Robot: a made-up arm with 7 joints.
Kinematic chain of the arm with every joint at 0, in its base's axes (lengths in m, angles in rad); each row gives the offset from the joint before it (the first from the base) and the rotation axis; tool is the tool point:
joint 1: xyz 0 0 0.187 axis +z
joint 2: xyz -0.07 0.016 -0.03 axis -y
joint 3: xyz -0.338 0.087 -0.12 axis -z
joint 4: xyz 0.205 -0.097 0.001 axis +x
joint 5: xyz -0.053 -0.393 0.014 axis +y
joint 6: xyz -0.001 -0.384 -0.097 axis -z
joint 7: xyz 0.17 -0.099 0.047 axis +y
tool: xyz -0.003 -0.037 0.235
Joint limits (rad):
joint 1: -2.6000..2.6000
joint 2: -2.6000..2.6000
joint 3: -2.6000..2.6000
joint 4: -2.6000..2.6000
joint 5: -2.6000..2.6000
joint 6: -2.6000..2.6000
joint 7: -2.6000..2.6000
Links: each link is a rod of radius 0.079 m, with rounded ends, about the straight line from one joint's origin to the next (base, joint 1, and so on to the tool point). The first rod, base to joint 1, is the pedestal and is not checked.
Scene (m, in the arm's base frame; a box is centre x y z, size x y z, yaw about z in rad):
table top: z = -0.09
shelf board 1: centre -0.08 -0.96 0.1 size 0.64 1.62 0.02 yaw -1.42
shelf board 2: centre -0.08 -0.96 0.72 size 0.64 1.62 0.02 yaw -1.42
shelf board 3: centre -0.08 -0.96 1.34 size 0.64 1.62 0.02 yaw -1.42
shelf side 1: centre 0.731 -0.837 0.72 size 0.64 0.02 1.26 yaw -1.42
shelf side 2: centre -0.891 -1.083 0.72 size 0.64 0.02 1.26 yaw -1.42
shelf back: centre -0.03 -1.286 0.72 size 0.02 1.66 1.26 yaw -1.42
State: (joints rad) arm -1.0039 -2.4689 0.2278 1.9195 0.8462 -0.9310 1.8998
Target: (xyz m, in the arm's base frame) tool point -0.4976 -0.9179 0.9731
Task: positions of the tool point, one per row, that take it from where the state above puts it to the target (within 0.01 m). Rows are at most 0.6 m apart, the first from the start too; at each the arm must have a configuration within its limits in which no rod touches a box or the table.
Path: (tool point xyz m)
1: -0.2627 0.6420 0.6100
2: -0.6685 0.4448 0.6833
3: -0.9077 0.0120 0.7649
4: -0.8522 -0.5103 0.8603
5: -0.4976 -0.9179 0.9731

